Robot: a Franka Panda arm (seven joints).
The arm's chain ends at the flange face. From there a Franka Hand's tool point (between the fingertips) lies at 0.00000 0.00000 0.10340 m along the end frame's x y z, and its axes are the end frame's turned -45 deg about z.
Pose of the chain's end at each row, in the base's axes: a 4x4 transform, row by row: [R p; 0 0 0 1], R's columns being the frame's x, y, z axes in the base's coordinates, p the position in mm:
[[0.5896 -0.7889 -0.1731 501.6], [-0.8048 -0.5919 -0.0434 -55.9], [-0.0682 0.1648 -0.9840 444.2], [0 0 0 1]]
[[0.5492 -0.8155 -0.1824 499.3], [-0.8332 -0.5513 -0.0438 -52.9], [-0.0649 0.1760 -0.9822 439.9], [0 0 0 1]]
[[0.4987 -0.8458 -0.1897 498.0], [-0.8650 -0.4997 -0.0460 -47.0], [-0.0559 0.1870 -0.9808 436.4], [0 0 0 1]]
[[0.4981 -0.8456 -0.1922 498.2], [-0.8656 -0.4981 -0.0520 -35.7], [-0.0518 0.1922 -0.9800 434.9], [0 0 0 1]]
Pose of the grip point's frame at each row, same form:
[[0.9747 -0.1409 -0.1731 483.7], [-0.1505 -0.9876 -0.0434 -60.4], [-0.1648 0.0683 -0.9840 342.5], [0 0 0 1]]
[[0.9650 -0.1883 -0.1824 480.4], [-0.1993 -0.9790 -0.0438 -57.4], [-0.1703 0.0786 -0.9822 338.3], [0 0 0 1]]
[[0.9507 -0.2454 -0.1897 478.4], [-0.2583 -0.9650 -0.0460 -51.8], [-0.1718 0.0927 -0.9808 335.0], [0 0 0 1]]
[[0.9501 -0.2457 -0.1922 478.3], [-0.2599 -0.9643 -0.0520 -41.1], [-0.1725 0.0993 -0.9800 333.6], [0 0 0 1]]

